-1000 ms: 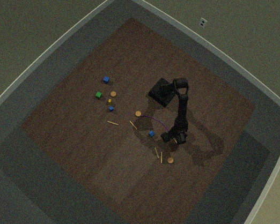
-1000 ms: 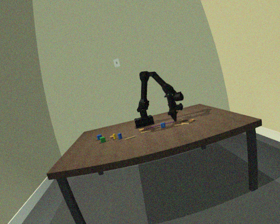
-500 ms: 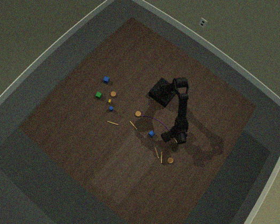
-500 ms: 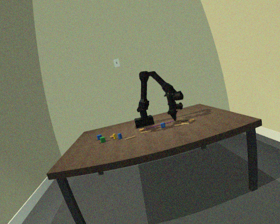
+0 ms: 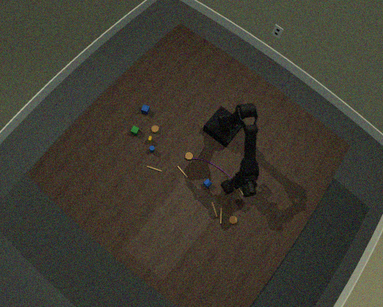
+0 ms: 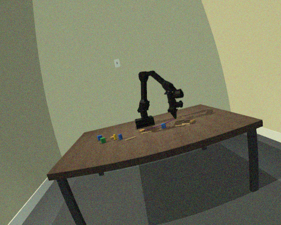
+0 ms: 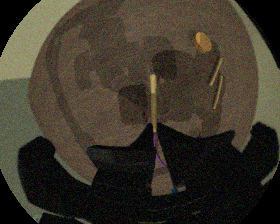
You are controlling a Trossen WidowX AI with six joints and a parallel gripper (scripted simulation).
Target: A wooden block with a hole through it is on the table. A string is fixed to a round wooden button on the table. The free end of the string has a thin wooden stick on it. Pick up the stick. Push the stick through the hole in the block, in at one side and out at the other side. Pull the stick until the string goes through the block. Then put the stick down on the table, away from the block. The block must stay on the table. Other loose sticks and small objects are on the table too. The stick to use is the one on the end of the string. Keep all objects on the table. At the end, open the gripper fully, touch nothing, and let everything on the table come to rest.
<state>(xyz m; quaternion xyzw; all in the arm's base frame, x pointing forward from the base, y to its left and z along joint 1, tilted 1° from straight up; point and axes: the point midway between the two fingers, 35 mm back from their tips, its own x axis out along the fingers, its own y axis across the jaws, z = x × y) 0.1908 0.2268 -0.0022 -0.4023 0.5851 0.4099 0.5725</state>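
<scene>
Right now the round wooden button is 270 mm to the right of my gripper tip, 30 mm ahead of it and 20 mm below it. Round my gripper tip: green cube 570 mm to the right, 110 mm ahead, 10 mm below; yellow block 480 mm to the right, 100 mm ahead, 10 mm below; thin stick 10 mm to the left.
</scene>
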